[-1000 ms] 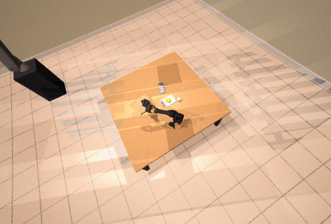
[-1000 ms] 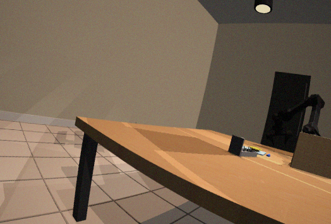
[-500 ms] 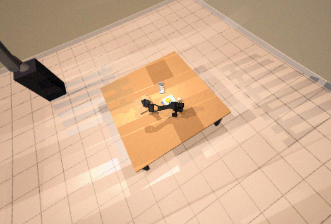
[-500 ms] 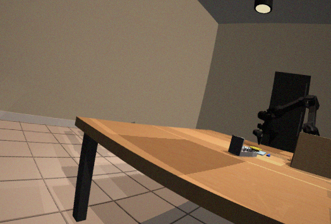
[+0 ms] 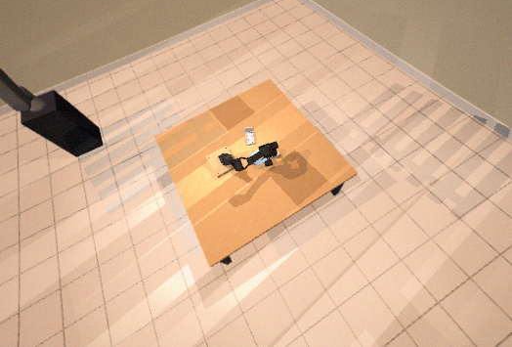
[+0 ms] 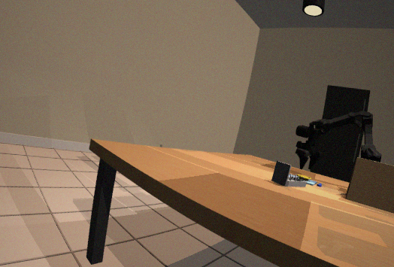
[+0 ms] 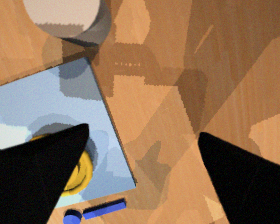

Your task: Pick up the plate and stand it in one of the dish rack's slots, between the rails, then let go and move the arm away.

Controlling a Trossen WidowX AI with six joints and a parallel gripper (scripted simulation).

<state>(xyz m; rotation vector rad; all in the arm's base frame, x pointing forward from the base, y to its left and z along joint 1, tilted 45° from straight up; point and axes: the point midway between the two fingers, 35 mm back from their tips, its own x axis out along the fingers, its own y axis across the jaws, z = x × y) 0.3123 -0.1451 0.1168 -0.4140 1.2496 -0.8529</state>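
Now: the yellow plate 9 cm to the left of my gripper tip, 3 cm below it and 2 cm behind it. Round my gripper tip: blue spoon: 11 cm behind, 10 cm to the left, 4 cm below; then white cup: 10 cm ahead, 2 cm to the left, 2 cm below; then light blue mat: 10 cm to the left, 4 cm below, 1 cm behind.
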